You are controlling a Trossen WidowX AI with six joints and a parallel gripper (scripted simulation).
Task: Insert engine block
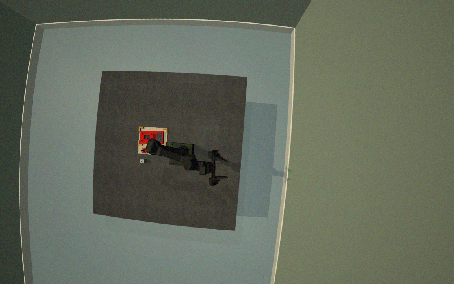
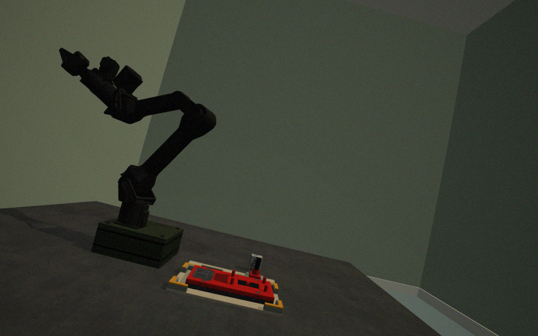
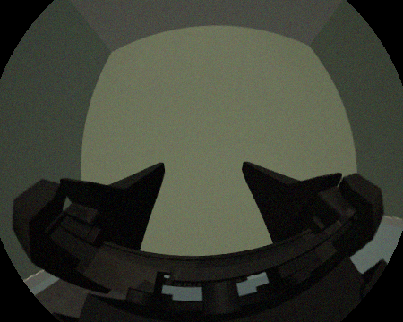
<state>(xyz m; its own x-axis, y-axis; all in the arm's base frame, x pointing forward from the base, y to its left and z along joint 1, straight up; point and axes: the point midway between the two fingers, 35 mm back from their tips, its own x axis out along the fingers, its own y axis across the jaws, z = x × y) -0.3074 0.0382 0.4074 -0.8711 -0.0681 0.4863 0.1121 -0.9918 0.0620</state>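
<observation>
Now: the grey engine block 70 cm ahead of my gripper tip, 48 cm below it and 9 cm to the left of it. Round my gripper tip: beige base plate: 64 cm ahead, 49 cm below, 10 cm to the right; black post: 69 cm ahead, 47 cm below.
</observation>
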